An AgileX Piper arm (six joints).
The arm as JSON. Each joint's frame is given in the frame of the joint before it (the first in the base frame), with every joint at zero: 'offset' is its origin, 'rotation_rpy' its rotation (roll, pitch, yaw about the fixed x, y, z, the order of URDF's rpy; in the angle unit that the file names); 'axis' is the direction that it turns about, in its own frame. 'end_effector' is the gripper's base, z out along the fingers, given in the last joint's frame.
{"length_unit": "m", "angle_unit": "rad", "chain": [
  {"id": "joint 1", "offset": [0.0, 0.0, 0.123], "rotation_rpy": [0.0, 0.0, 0.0], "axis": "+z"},
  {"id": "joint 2", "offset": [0.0, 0.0, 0.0], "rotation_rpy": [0.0, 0.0, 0.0], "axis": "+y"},
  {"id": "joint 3", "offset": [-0.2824, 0.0, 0.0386], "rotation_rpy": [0.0, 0.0, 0.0], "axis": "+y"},
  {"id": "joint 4", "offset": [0.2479, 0.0, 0.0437], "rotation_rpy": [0.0, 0.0, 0.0], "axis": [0.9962, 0.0, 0.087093]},
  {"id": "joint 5", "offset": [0.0, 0.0, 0.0], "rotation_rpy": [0.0, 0.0, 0.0], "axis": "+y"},
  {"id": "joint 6", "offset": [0.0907, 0.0, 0.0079], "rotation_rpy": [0.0, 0.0, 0.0], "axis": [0.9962, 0.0, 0.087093]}
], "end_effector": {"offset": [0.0, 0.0, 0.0], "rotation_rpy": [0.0, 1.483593, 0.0]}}
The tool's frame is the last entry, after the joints.
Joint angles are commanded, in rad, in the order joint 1, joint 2, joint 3, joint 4, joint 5, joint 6. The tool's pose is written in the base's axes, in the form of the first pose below.
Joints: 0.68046 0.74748 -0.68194 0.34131 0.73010 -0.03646
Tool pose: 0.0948 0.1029 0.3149 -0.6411 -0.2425 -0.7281 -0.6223 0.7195 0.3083
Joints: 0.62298 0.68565 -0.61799 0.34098 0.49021 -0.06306
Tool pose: 0.1031 0.0917 0.3197 -0.5052 -0.0735 -0.8599 -0.5882 0.7584 0.2807
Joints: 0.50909 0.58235 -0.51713 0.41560 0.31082 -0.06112
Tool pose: 0.1018 0.0697 0.3144 -0.4091 0.1471 -0.9006 -0.4795 0.8050 0.3493
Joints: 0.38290 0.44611 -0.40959 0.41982 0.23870 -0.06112
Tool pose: 0.0900 0.0457 0.2991 -0.3027 0.2441 -0.9213 -0.3795 0.8558 0.3515
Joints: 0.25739 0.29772 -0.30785 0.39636 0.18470 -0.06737
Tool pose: 0.0751 0.0265 0.2823 -0.1695 0.2827 -0.9441 -0.2832 0.9036 0.3214
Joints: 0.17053 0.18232 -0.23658 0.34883 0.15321 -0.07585
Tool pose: 0.0636 0.0158 0.2690 -0.0613 0.2590 -0.9639 -0.2122 0.9403 0.2661
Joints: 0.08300 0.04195 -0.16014 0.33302 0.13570 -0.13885
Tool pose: 0.0507 0.0083 0.2530 0.0512 0.1949 -0.9795 -0.1390 0.9726 0.1863
